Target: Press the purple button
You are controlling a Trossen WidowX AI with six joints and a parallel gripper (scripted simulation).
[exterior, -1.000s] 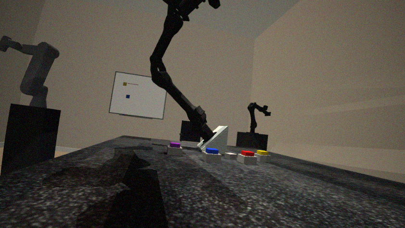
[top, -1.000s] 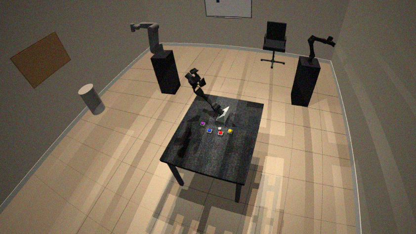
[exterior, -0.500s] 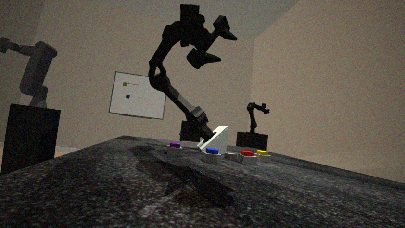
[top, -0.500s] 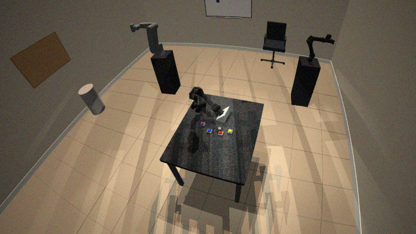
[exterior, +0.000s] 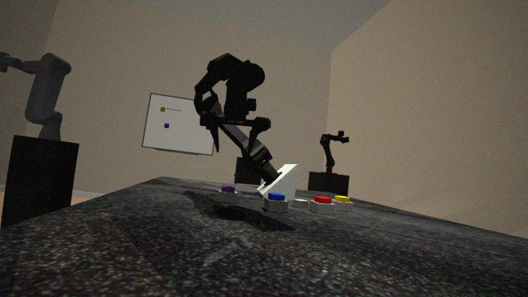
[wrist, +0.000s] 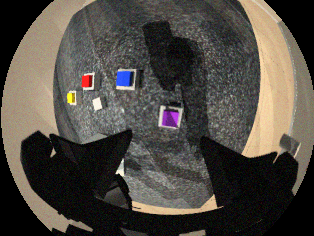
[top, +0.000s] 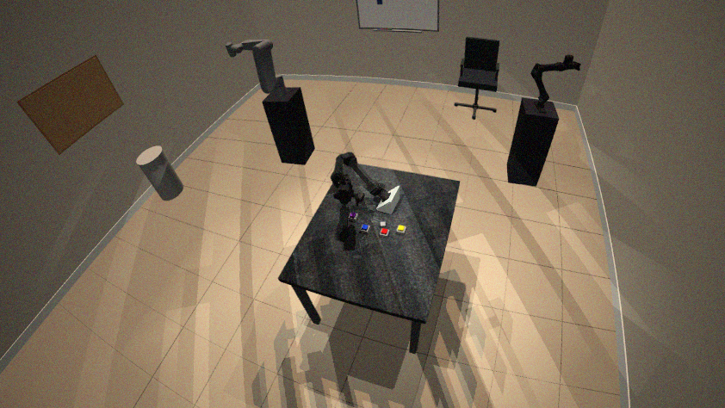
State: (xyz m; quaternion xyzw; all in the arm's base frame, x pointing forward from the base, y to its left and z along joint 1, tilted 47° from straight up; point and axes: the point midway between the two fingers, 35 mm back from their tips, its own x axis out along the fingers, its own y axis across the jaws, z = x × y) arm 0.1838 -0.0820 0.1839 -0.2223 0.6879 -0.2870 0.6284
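Now: gripper tip 100 mm above the purple button. From my gripper tip the other things lie so: blue button 100 mm to the left, 100 mm below, 80 mm ahead; red button 230 mm to the left, 100 mm below, 90 mm ahead; yellow button 330 mm to the left, 100 mm below, 40 mm ahead.
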